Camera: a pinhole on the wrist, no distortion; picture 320 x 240 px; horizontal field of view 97.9 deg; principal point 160.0 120.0 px. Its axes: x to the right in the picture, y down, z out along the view. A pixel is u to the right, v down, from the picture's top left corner.
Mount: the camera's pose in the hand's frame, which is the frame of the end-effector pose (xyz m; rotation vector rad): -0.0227 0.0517 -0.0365 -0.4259 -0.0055 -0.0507
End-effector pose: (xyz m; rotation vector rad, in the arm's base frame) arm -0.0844 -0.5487 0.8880 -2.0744 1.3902 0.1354
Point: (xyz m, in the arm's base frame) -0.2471 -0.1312 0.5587
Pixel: 91.6 93.8
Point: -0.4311 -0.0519 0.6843
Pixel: 18.1 124.8
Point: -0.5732 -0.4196 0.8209
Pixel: outside the picture
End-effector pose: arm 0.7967 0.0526 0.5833 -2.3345 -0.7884 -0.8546
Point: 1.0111 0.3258 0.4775
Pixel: 244.3 27.0
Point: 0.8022 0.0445 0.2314
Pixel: 43.1 81.4
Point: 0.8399 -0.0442 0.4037
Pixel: 48.2 153.7
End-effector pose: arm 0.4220 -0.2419 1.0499 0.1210 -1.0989 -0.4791
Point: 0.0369 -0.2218 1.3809
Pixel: 207.4 44.0
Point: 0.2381 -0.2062 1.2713
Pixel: 224.7 57.4
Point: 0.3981 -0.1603 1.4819
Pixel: 309.7 141.3
